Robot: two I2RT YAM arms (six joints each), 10 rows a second.
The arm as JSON. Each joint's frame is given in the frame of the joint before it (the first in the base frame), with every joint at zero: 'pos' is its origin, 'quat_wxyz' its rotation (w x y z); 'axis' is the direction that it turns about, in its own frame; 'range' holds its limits. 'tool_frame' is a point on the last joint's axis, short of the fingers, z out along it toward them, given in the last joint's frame.
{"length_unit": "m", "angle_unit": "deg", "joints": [
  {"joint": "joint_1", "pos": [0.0, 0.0, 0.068], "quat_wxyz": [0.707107, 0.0, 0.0, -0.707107], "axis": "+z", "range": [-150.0, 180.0]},
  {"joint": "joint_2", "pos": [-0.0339, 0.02, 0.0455], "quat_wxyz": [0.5, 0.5, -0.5, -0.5], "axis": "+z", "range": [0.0, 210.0]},
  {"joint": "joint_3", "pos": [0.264, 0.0, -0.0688], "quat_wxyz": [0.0, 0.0, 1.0, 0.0], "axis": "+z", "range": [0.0, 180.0]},
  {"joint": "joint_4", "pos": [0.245, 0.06, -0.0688], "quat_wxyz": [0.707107, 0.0, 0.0, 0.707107], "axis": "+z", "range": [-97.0, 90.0]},
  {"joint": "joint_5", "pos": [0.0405, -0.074, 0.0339], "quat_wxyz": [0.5, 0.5, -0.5, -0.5], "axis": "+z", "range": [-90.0, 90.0]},
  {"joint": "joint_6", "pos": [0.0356, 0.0, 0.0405], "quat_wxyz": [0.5, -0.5, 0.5, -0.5], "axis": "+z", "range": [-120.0, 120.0]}
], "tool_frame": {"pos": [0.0, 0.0, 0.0], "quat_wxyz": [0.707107, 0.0, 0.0, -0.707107]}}
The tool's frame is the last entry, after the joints.
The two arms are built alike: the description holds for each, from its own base.
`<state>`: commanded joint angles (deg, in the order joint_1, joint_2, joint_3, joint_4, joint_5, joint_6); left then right.
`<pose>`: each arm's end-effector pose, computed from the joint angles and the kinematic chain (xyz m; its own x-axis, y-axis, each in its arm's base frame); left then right.
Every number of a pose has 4 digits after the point.
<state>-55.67 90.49 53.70 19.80 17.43 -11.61 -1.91 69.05 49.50 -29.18 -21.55 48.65</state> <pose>0.1929 -0.3014 0.2473 -0.3525 0.1757 -0.9192 0.8969 0.3439 -0.2782 0.2475 0.0048 0.2541 -0.6548 0.7204 -0.2285 0.4244 0.6007 0.6776</pose>
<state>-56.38 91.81 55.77 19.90 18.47 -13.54 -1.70 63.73 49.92 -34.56 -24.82 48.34</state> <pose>0.1928 -0.3104 0.2518 -0.3740 0.1614 -0.9133 0.8957 0.3184 -0.3105 0.2264 0.0082 0.2706 -0.6847 0.6987 -0.2072 0.3908 0.5920 0.7049</pose>
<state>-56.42 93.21 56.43 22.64 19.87 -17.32 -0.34 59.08 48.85 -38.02 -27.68 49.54</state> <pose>0.1952 -0.3159 0.2522 -0.4165 0.1212 -0.9010 0.8818 0.2950 -0.3680 0.2065 0.0153 0.2768 -0.7155 0.6780 -0.1684 0.3703 0.5725 0.7315</pose>
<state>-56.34 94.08 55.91 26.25 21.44 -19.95 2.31 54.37 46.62 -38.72 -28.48 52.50</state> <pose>0.1961 -0.3179 0.2505 -0.4396 0.0871 -0.8940 0.8755 0.2638 -0.4048 0.1887 0.0246 0.2782 -0.7295 0.6685 -0.1450 0.3534 0.5498 0.7569</pose>
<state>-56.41 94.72 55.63 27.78 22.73 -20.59 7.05 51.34 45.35 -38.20 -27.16 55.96</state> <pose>0.1957 -0.3196 0.2477 -0.4455 0.0845 -0.8913 0.8773 0.2397 -0.4158 0.1774 0.0383 0.2801 -0.7469 0.6505 -0.1377 0.3303 0.5427 0.7723</pose>
